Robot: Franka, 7 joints.
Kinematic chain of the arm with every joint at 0, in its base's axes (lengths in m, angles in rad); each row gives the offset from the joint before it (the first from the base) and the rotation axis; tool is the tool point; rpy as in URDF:
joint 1: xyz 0 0 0.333 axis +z
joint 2: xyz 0 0 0 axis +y
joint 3: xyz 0 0 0.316 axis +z
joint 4: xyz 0.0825 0 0 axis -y
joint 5: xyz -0.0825 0 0.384 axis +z
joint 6: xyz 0 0 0 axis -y
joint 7: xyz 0.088 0 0 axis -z
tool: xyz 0 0 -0.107 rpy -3.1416 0 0
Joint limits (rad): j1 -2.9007..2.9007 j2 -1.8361..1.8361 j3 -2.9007..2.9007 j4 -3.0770..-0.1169 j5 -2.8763..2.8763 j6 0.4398..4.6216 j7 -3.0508..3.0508
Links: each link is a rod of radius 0.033 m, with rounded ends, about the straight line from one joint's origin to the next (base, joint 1, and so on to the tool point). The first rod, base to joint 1, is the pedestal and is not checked.
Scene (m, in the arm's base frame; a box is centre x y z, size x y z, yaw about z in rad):
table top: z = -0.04
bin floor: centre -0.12 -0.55 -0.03 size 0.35 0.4 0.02 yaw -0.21
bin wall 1: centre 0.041 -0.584 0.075 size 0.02 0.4 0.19 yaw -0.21
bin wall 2: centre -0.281 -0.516 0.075 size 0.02 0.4 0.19 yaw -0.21
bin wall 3: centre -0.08 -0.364 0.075 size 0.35 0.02 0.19 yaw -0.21
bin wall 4: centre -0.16 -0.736 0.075 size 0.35 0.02 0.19 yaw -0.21
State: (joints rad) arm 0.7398 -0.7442 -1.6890 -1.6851 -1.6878 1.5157 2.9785
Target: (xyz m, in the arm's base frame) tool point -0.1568 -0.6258 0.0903
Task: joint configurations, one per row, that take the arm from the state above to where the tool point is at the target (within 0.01 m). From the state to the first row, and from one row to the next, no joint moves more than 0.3 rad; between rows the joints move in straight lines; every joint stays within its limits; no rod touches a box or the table.
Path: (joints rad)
1: 0.6896 -0.9897 -1.9183 -1.6518 -1.7013 1.5362 2.9785
2: 0.6394 -1.2352 -2.1475 -1.6185 -1.7147 1.5567 2.9785

